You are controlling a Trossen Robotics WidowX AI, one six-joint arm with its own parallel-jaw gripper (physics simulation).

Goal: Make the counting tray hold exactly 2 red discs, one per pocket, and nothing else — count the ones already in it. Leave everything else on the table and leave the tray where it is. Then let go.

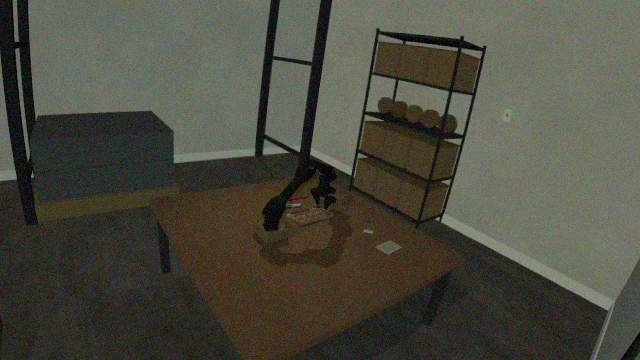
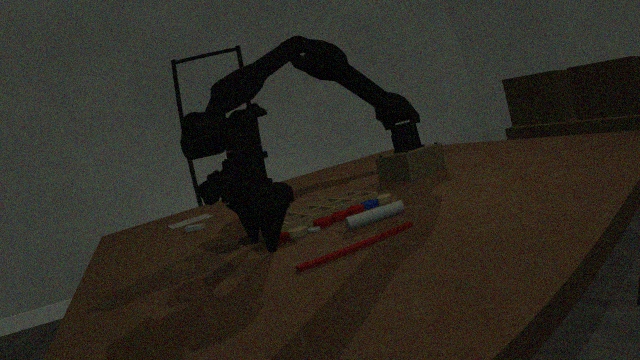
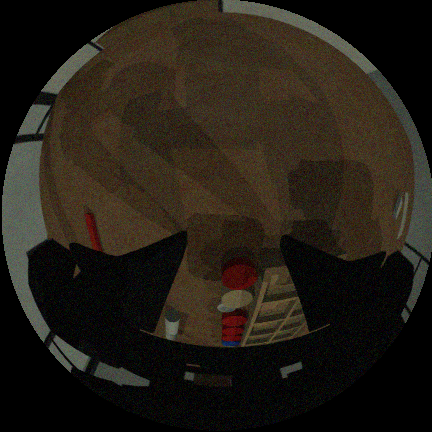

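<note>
The tan pocketed tray lies on the table; its visible pockets show no disc, and the rest are hidden or too dark to tell. Beside it runs a row of pieces: a red disc at the near end, a cream disc, a small white piece, several red discs and a blue piece. My gripper is open and empty, just beyond the near red disc.
A white cylinder and a long red rod lie beside the row. A white square and a small white block lie on the table's other side.
</note>
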